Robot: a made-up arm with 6 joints. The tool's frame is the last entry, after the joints.
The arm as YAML. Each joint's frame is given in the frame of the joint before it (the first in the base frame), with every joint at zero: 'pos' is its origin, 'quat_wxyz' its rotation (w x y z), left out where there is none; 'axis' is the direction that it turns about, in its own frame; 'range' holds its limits. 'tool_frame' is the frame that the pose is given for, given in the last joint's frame.
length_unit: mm
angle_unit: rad
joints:
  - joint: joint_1
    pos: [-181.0, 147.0, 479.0]
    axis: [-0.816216, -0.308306, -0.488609]
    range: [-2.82, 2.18]
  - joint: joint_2
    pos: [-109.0, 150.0, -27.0]
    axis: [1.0, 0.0, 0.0]
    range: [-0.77, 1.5]
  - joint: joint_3
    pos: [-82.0, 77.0, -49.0]
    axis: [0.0, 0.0, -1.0]
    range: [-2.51, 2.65]
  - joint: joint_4
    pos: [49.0, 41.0, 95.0]
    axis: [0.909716, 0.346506, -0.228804]
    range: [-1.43, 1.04]
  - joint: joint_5
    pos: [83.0, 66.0, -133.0]
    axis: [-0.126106, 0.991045, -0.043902]
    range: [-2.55, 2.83]
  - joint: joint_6
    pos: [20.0, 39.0, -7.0]
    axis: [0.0, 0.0, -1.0]
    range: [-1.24, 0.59]
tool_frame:
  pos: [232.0, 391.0, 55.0]
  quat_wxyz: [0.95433, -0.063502, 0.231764, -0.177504]
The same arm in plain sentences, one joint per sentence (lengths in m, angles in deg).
The arm has six revolute joints in a row. What follows holds with every joint at zero, and every direction is one of the base frame's. The first joint sits 0.181 m along -x and 0.147 m along +y and 0.479 m along +z from the base frame's origin and turns about the direction (-0.816216, -0.308306, -0.488609), from -161.57 to 124.9 deg. The second joint sits 0.109 m along -x and 0.15 m along +y and 0.027 m along -z from the first joint and turns about +x, from -44.12 to 85.94 deg. The third joint sits 0.082 m along -x and 0.077 m along +y and 0.049 m along -z from the second joint and turns about -z, from -143.81 to 151.83 deg. The fourth joint sits 0.049 m along +x and 0.041 m along +y and 0.095 m along +z from the third joint and turns about the direction (0.909716, 0.346506, -0.228804), from -81.93 to 59.59 deg. The fifth joint sits 0.083 m along +x and 0.066 m along +y and 0.133 m along -z from the fourth joint and turns about the direction (-0.126106, 0.991045, -0.043902), from -146.1 to 162.15 deg. The sixth joint sits 0.02 m along +x and 0.039 m along +y and 0.007 m along -z from the fifth joint and turns about -z, from -71.05 to 33.8 deg. The tool frame, which is the frame that the pose is given for, sits 0.232 m along +x and 0.391 m along +y and 0.055 m along +z from the sixth joint; its axes are the base frame's turned by roll -12.96, pitch 24.82 and yaw -23.94 deg (as in URDF: about the fixed x, then y, then z).
